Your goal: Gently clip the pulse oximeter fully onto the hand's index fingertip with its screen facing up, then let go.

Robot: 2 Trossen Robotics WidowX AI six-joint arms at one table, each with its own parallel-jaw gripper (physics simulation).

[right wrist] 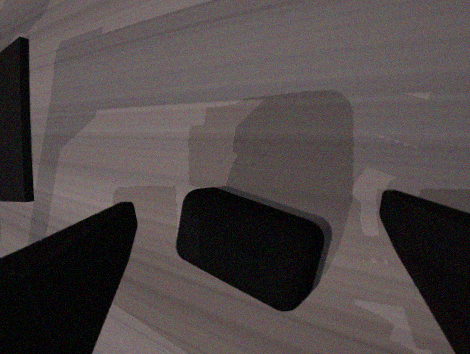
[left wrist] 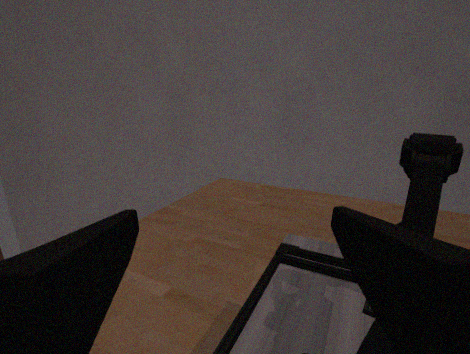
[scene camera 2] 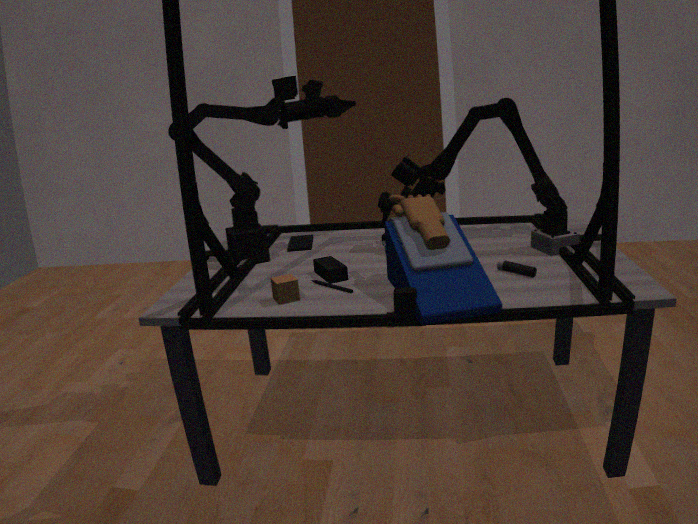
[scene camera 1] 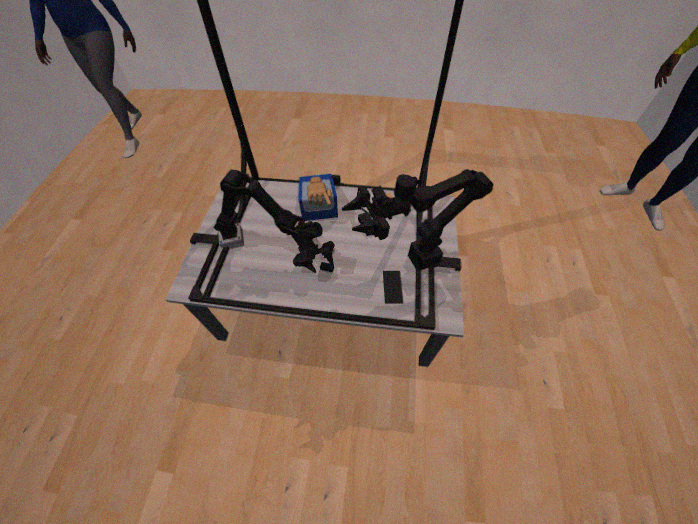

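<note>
The pulse oximeter does not show in any view. The tan hand lies on a grey pad on the sloped blue block; nothing can be made out on its fingers. My right gripper is open and empty, pointing down low over the middle of the table; in scene camera 2 it is mostly hidden behind the hand. My left gripper is open and empty, held level high above the table, beside the blue block in scene camera 1.
A black rounded block lies below and between my right fingers. A dark slab lies farther off. In scene camera 2 a wooden cube, a black box and a pen lie left of the blue block, a dark cylinder right.
</note>
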